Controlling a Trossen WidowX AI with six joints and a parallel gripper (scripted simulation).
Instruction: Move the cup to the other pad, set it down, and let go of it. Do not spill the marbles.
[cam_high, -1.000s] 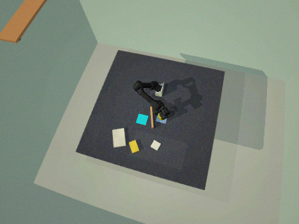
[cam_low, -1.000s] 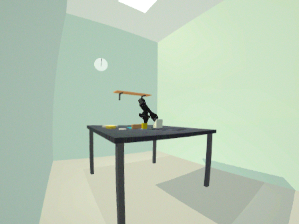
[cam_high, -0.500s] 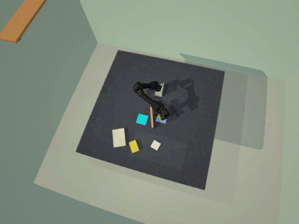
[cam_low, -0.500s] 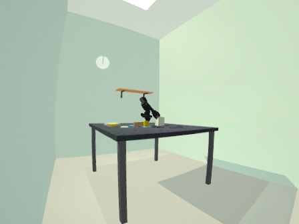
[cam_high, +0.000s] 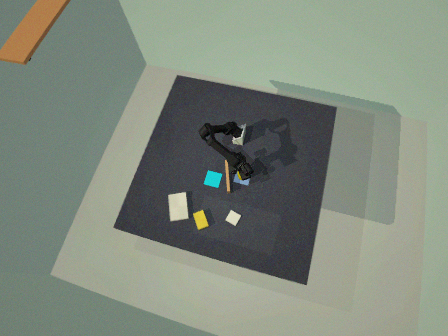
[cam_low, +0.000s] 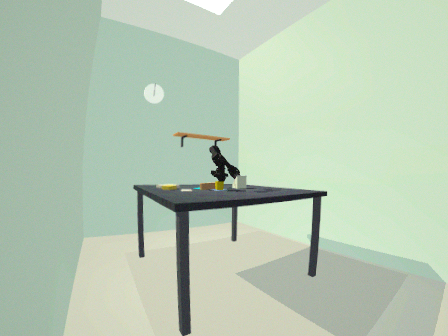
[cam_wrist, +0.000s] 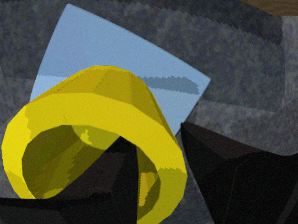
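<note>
The light blue pad is 3 cm ahead of my gripper tip, 2 cm to the left of it and 4 cm below it. From my gripper tip the other things lie so: thin wooden bar 7 cm ahead, 8 cm to the right, 2 cm below; cyan pad 10 cm ahead, 17 cm to the right, 4 cm below; cup 2 cm ahead, 2 cm to the left.
</note>
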